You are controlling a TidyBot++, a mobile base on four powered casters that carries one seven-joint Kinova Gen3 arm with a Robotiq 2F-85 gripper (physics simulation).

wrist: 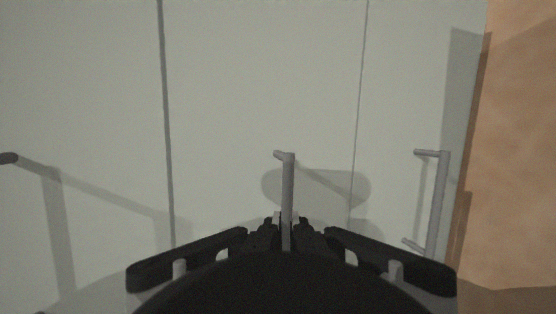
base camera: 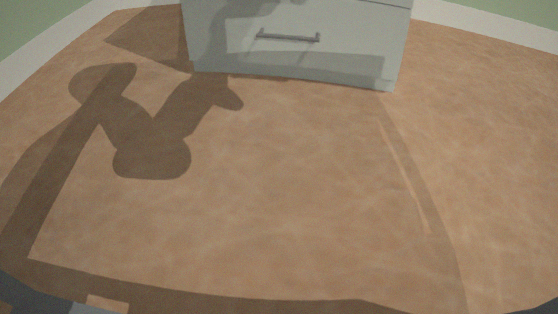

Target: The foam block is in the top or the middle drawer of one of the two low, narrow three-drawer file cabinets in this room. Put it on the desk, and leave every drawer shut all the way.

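Observation:
A pale grey file cabinet (base camera: 350, 25) (wrist: 260, 75) fills most of the wrist view, turned sideways, and its lower part shows at the top of the base camera view. My gripper (wrist: 286, 222) is shut on the middle drawer's bar handle (wrist: 288, 185), which runs between the fingertips. The middle drawer front (wrist: 225, 115) looks flush with its neighbours. The bottom drawer's handle (base camera: 289, 37) (wrist: 438, 200) is to the right in the wrist view. An end of the top drawer's handle (wrist: 8, 158) shows at the left edge. The foam block and the desk do not show.
Brown floor (base camera: 280, 200) (wrist: 510, 175) lies in front of the cabinet and shows on the right in the wrist view. The arm's shadow falls on the floor and the cabinet front. A pale wall base strip (base camera: 475, 21) and green wall stand behind.

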